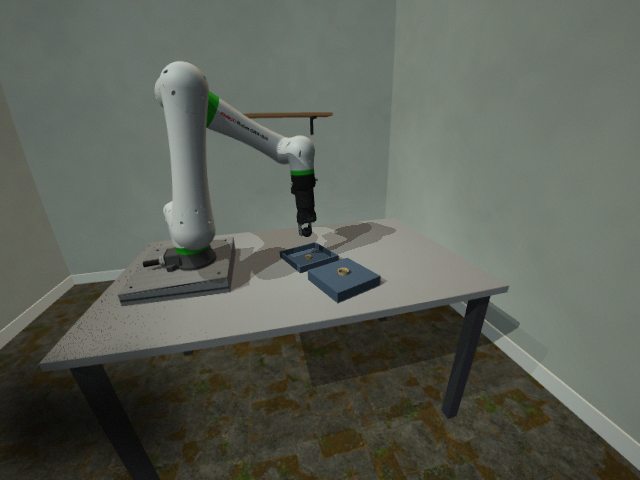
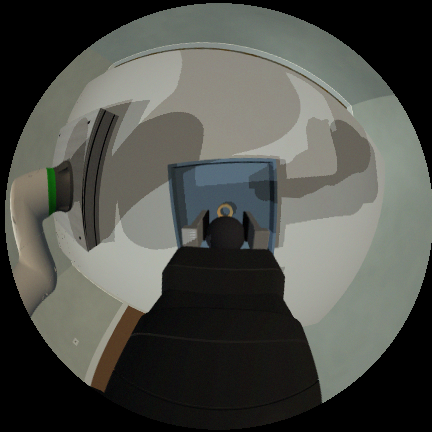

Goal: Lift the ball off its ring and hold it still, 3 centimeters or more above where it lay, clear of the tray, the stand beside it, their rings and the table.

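Frame: origin at the arm's base, x ahead, y left, z up, level; centimetres.
Seen in the pictures: gripper, fingertip midpoint: (image 1: 305,234) (image 2: 225,219); arm's base at its link origin: (image 1: 197,261) (image 2: 65,185).
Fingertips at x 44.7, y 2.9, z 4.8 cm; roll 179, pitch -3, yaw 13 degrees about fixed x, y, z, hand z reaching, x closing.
Offsets run from my fingertips to a thing's top centre. "spot": to the spot under its first point. Level surfaces: height alone.
A black ball {dx +0.2, dy -1.3, dz +3.5 cm} (image 1: 306,232) (image 2: 225,234) is held between the two fingers of my gripper (image 1: 305,230) (image 2: 225,219), which is shut on it. The ball hangs in the air well above the blue tray (image 1: 301,266) (image 2: 172,200), apart from its walls and floor. A small golden ring {spot: dx +0.7, dy -0.4, dz -10.5 cm} (image 1: 308,256) (image 2: 218,209) lies bare on the tray's floor, below the ball. The blue stand (image 1: 341,288) stands beside the tray and bears another golden ring {spot: dx +6.2, dy -26.1, dz -6.3 cm} (image 1: 339,272) on its top, with no ball on it.
The tray and the stand rest on the light grey table {dz -11.3 cm} (image 1: 248,315) (image 2: 150,270). The robot's base plate (image 1: 175,290) (image 2: 92,185) is at the left. A brown shelf (image 1: 289,114) (image 2: 120,340) is on the wall behind.
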